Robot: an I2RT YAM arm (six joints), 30 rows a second.
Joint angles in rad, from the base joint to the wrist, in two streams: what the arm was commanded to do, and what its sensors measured. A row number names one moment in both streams.
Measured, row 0: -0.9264, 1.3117, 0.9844, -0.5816, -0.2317, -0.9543
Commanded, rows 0 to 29: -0.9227, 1.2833, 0.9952, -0.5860, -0.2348, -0.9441; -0.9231, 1.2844, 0.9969, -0.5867, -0.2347, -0.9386; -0.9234, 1.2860, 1.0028, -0.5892, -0.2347, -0.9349; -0.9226, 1.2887, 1.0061, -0.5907, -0.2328, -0.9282; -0.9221, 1.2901, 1.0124, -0.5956, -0.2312, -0.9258; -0.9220, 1.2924, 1.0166, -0.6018, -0.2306, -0.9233; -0.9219, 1.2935, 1.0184, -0.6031, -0.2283, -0.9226; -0.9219, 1.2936, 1.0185, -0.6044, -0.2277, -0.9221; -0.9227, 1.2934, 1.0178, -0.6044, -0.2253, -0.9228; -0.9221, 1.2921, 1.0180, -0.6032, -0.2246, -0.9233; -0.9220, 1.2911, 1.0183, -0.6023, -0.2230, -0.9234; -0.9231, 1.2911, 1.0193, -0.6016, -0.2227, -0.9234; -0.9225, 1.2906, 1.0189, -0.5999, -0.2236, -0.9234; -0.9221, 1.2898, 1.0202, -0.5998, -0.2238, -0.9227; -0.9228, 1.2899, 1.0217, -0.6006, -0.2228, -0.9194; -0.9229, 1.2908, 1.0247, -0.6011, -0.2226, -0.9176; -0.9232, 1.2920, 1.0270, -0.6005, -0.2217, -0.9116; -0.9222, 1.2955, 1.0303, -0.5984, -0.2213, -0.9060; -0.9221, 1.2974, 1.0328, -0.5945, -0.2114, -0.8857; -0.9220, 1.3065, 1.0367, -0.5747, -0.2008, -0.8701; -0.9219, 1.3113, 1.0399, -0.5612, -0.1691, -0.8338; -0.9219, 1.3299, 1.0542, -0.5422, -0.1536, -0.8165; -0.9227, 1.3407, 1.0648, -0.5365, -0.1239, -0.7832; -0.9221, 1.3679, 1.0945, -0.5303, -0.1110, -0.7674; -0.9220, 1.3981, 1.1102, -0.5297, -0.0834, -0.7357; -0.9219, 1.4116, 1.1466, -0.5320, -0.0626, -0.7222; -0.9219, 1.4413, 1.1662, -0.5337, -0.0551, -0.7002; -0.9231, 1.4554, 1.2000, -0.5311, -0.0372, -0.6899; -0.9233, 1.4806, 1.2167, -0.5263, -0.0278, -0.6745; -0.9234, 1.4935, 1.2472, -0.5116, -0.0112, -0.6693
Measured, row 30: -0.9257, 1.4494, 1.1553, -0.5507, -0.0952, -0.7616
